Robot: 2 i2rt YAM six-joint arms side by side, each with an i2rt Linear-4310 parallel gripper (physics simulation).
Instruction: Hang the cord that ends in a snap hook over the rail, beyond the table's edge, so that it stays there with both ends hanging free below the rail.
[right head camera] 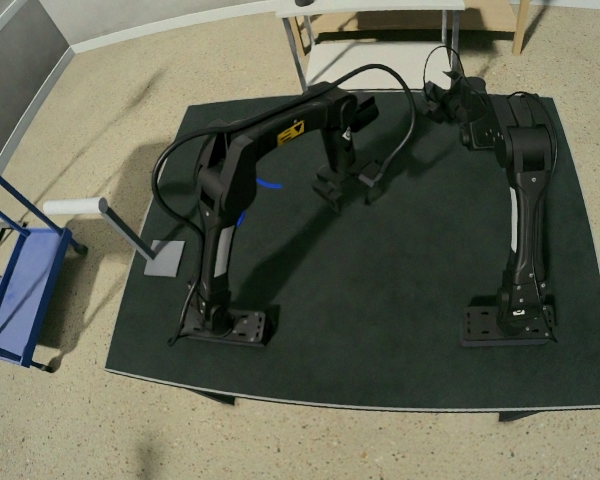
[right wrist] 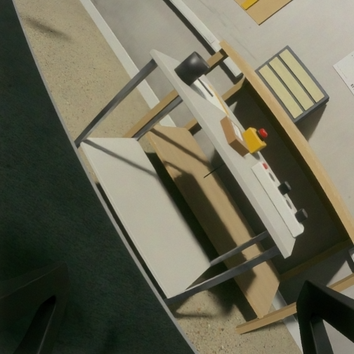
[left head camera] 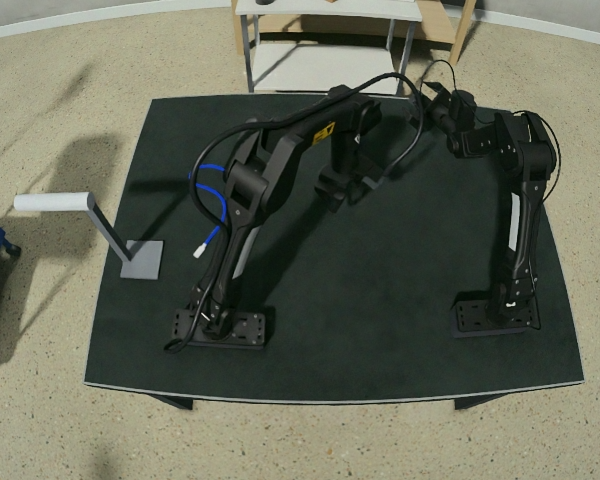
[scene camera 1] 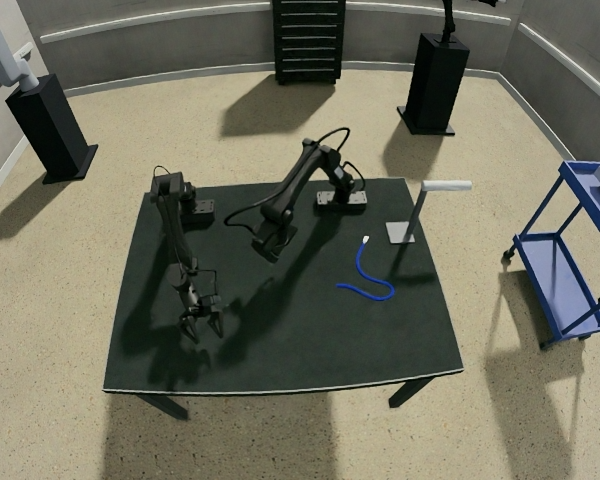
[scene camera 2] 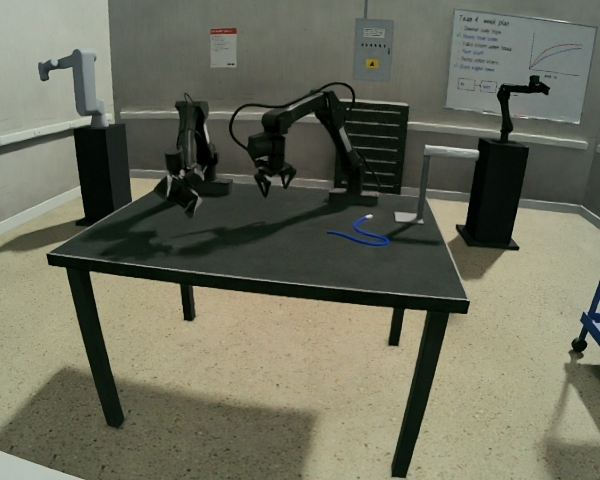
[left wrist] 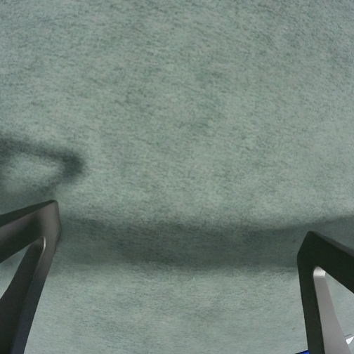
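Pixels of known places: left gripper, fingertip midpoint: (right head camera: 350, 198) (left head camera: 344, 199) (scene camera 1: 277, 250) (scene camera 2: 274, 192); right gripper, fingertip midpoint: (scene camera 1: 210, 340) (scene camera 2: 178, 208); left arm's base, link origin: (right head camera: 221, 324) (left head camera: 218, 328) (scene camera 1: 341, 199) (scene camera 2: 353, 194); right arm's base, link origin: (right head camera: 509, 323) (left head camera: 495, 315) (scene camera 1: 190, 209) (scene camera 2: 208, 181).
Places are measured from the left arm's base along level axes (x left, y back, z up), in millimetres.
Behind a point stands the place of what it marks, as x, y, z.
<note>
The blue cord (left head camera: 223, 200) {26, -336, -22} (right head camera: 269, 184) {-37, -389, -22} (scene camera 1: 380, 298) {79, -450, -23} (scene camera 2: 372, 243) {81, -452, -23} lies in an S-like curve on the table; the left arm hides parts of it in both head views. Its white snap hook (left head camera: 199, 250) {68, -194, -22} (scene camera 1: 365, 239) {67, -194, -22} (scene camera 2: 369, 216) {68, -198, -22} is at one end. The white rail (left head camera: 52, 201) {329, -157, 247} (right head camera: 75, 206) {317, -156, 247} (scene camera 1: 446, 185) {329, -178, 245} (scene camera 2: 451, 152) {336, -184, 236} juts out past the table's edge, with no cord on it. My left gripper (scene camera 2: 275, 191) {-265, -287, 65} (left wrist: 184, 233) is open and empty above the table, away from the cord. My right gripper (scene camera 1: 208, 338) {-467, -622, 101} (right wrist: 186, 289) is open and empty on the far side from the rail.
The rail's grey post (scene camera 1: 417, 216) {259, -177, 82} (scene camera 2: 423, 182) {251, -176, 117} rises from a flat base plate (left head camera: 148, 267) {192, -145, -22} (scene camera 1: 396, 232) {199, -168, -22} near the table's edge. A blue cart (right head camera: 37, 295) (scene camera 1: 552, 290) stands on the floor beyond the rail. A white shelf table (left head camera: 320, 67) (right wrist: 145, 215) stands past another table edge.
</note>
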